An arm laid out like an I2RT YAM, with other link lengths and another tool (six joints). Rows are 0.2 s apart.
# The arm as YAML. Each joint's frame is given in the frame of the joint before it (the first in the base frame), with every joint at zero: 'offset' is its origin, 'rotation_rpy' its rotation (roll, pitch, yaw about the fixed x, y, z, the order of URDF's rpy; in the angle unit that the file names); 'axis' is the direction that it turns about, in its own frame. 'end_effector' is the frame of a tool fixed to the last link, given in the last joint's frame.
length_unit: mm
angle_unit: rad
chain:
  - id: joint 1
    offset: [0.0, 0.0, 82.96]
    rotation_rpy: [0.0, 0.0, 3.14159]
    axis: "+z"
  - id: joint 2
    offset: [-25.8, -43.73, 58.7]
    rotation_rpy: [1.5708, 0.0, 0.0]
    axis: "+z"
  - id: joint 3
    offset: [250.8, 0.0, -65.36]
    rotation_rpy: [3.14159, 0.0, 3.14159]
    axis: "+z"
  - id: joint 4
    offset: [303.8, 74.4, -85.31]
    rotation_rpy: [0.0, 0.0, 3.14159]
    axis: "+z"
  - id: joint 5
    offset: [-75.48, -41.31, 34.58]
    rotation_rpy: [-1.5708, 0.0, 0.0]
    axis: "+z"
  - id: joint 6
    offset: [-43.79, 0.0, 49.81]
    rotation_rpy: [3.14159, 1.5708, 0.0]
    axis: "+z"
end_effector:
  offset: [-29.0, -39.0, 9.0]
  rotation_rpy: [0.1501, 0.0, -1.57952]
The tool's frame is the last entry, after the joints.
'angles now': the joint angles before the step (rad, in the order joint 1, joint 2, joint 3, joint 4, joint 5, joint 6). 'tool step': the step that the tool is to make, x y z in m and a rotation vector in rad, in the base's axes. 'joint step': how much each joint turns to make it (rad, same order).
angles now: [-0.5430, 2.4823, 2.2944, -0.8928, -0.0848, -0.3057]
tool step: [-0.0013, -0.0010, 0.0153, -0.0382, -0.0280, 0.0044]
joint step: [-0.0006, -0.0363, -0.0108, 0.0172, 0.0135, -0.0133]
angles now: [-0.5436, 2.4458, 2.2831, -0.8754, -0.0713, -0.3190]
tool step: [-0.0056, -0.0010, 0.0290, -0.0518, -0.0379, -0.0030]
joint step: [-0.0039, -0.0635, -0.0110, 0.0059, 0.0203, -0.0139]
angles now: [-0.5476, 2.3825, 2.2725, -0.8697, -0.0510, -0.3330]
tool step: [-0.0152, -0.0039, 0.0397, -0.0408, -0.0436, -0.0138]
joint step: [-0.0195, -0.0866, -0.0120, -0.0165, 0.0061, -0.0114]
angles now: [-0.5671, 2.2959, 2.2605, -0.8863, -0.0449, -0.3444]
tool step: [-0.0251, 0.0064, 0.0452, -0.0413, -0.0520, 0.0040]
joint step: [-0.0150, -0.1420, -0.0729, -0.0040, -0.0070, -0.0188]
